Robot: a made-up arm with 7 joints.
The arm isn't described. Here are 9 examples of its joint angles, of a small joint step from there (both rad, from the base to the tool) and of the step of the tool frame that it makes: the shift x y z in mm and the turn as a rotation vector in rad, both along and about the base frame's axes.
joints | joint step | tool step
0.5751 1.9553 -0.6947 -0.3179 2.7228 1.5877 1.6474 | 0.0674 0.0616 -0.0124 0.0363 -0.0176 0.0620 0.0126 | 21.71 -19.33 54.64 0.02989 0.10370 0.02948
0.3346 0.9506 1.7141 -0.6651 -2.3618 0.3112 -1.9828 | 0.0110 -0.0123 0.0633 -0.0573 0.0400 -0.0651 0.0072 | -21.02 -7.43 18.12 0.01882 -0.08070 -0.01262
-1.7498 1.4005 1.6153 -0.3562 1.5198 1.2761 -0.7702 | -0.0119 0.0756 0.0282 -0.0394 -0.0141 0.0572 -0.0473 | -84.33 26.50 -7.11 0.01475 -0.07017 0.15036
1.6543 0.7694 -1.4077 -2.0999 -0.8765 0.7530 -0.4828 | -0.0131 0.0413 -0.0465 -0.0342 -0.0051 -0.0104 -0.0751 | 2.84 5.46 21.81 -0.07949 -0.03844 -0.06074
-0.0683 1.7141 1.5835 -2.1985 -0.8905 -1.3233 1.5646 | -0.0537 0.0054 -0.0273 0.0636 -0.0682 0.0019 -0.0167 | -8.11 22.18 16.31 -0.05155 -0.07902 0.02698
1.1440 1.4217 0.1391 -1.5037 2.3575 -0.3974 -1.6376 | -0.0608 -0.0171 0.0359 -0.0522 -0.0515 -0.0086 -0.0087 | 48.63 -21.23 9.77 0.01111 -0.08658 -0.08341
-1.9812 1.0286 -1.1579 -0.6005 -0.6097 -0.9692 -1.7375 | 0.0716 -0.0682 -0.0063 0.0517 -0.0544 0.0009 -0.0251 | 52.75 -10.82 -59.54 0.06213 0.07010 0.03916
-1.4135 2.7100 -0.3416 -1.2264 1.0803 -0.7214 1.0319 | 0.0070 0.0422 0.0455 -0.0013 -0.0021 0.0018 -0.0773 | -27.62 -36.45 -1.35 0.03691 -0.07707 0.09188
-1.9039 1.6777 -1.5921 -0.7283 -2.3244 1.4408 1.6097 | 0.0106 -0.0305 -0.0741 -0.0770 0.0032 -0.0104 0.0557 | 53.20 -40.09 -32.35 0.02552 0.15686 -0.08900
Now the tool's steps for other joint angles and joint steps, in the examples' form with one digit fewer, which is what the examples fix.
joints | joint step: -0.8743 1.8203 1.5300 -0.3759 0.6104 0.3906 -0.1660 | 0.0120 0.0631 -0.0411 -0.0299 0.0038 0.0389 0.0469
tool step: -51.2 -26.1 47.7 0.0496 0.0027 0.0246
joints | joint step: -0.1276 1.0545 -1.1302 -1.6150 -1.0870 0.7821 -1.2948 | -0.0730 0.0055 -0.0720 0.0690 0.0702 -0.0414 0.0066
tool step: 13.7 20.5 -6.8 0.0208 0.0653 0.0007
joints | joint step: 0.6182 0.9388 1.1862 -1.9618 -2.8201 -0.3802 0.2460 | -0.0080 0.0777 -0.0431 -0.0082 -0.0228 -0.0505 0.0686
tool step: 42.7 -19.8 18.7 -0.0151 0.0228 -0.0463
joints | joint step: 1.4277 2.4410 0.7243 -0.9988 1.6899 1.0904 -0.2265 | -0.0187 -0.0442 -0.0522 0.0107 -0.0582 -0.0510 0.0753
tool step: -28.6 41.4 11.3 0.0804 -0.0622 0.0589
